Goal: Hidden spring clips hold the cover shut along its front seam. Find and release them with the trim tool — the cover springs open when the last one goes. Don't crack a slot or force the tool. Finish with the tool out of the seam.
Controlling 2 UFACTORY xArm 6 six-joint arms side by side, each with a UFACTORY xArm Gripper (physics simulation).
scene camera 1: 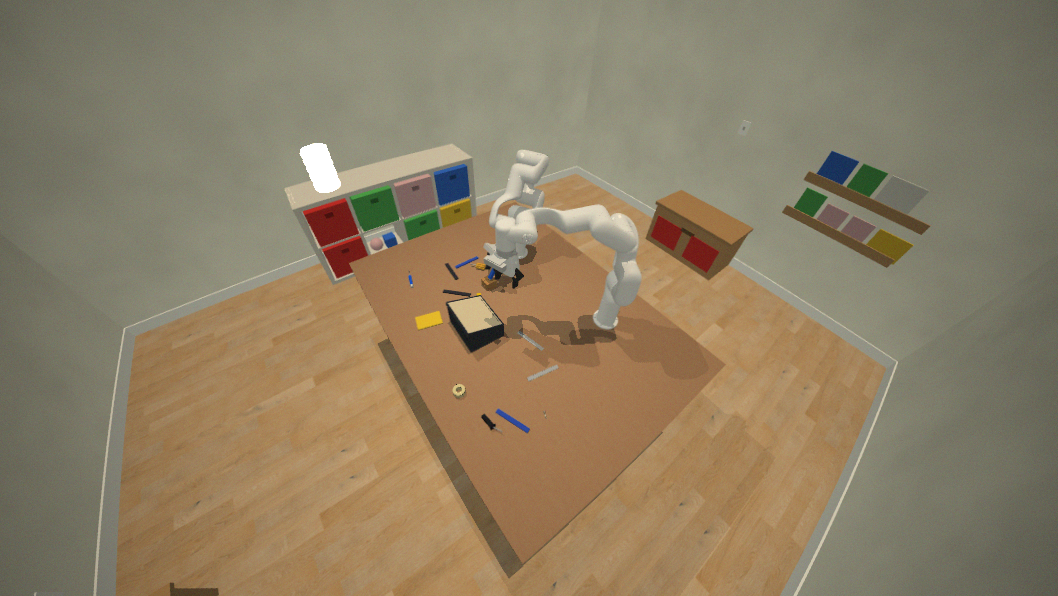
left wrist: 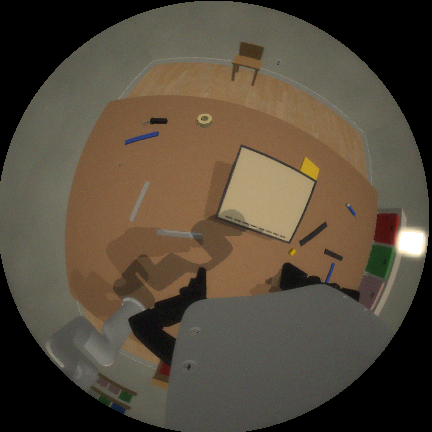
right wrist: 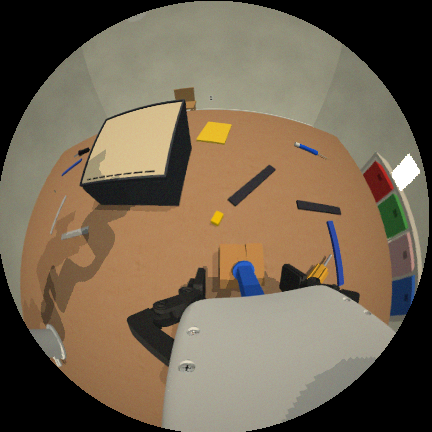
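The black box has a cream cover, which lies shut. A row of dark slots runs along one edge. A blue-handled tool stands in an orange-brown block. My right gripper is open, its fingers apart on either side of the blue handle; contact is not visible. My left gripper is open and empty, high above the table. The two grippers overlap in the scene view. The tool's lower end is hidden.
A small yellow block, dark bars, a blue strip and a yellow-handled tool lie near the holder. A yellow card lies beside the box. Grey strips and a tape roll lie elsewhere.
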